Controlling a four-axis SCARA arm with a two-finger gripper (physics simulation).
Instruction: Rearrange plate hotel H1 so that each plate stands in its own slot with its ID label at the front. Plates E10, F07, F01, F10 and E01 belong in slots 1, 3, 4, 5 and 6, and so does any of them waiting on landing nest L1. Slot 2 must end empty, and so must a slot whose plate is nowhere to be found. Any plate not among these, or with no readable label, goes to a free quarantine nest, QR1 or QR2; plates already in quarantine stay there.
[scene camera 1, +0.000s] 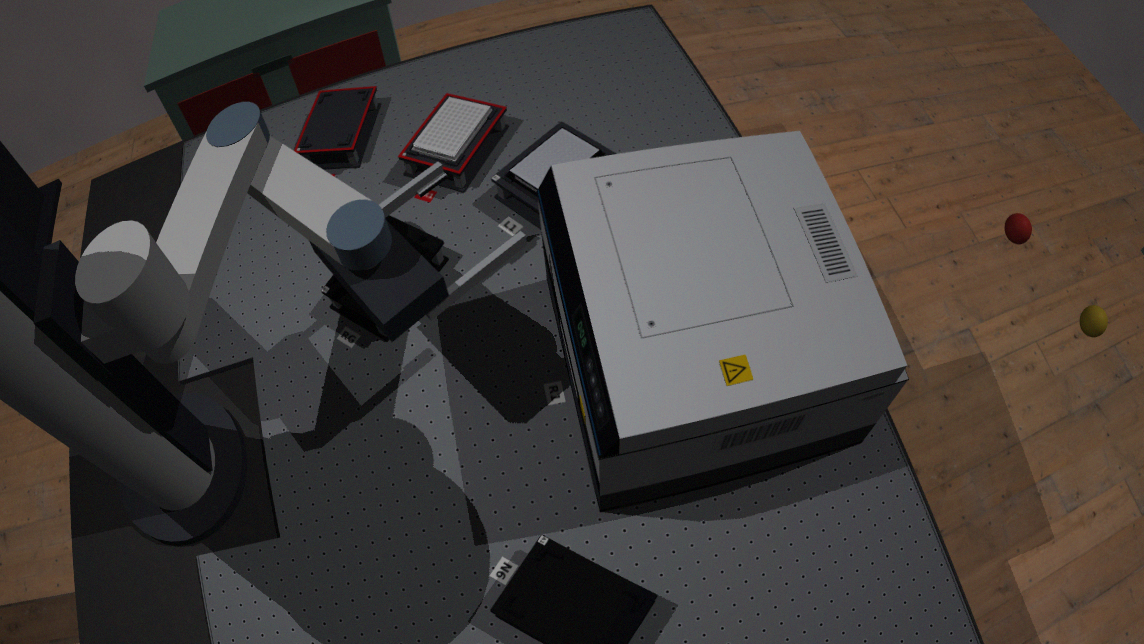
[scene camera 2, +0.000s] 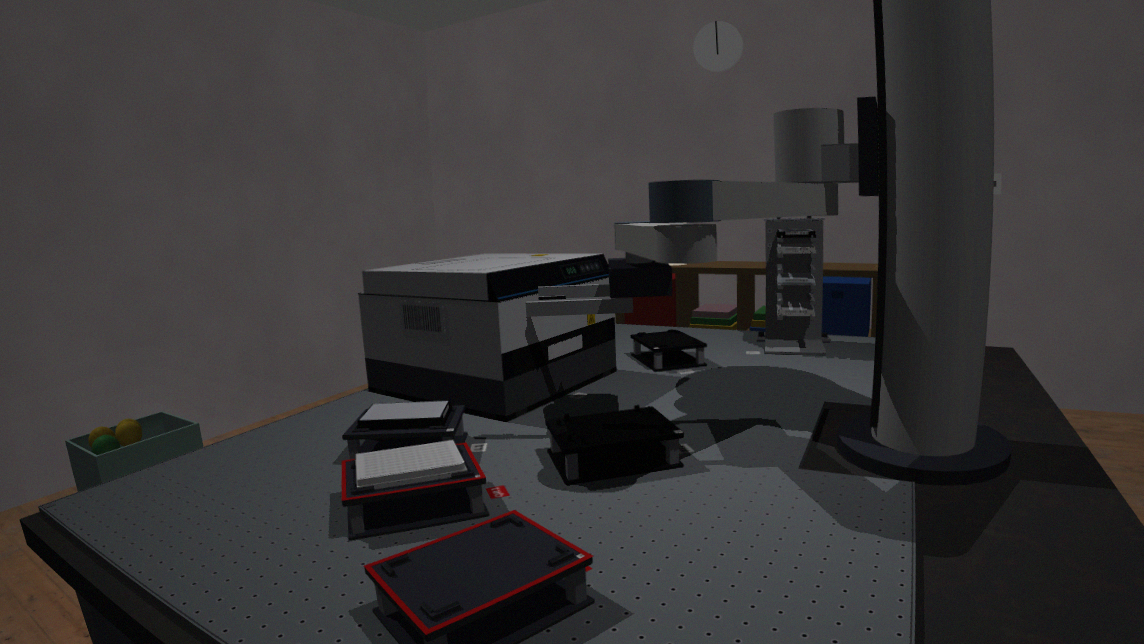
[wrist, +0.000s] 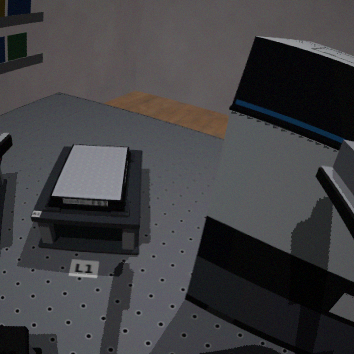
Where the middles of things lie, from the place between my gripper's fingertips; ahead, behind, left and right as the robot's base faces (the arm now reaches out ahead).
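Scene:
My gripper is 0.11 m above the white instrument (wrist: 265, 186), and I can see that it is also 0.2 m to the left of the instrument and 0.24 m short of it.

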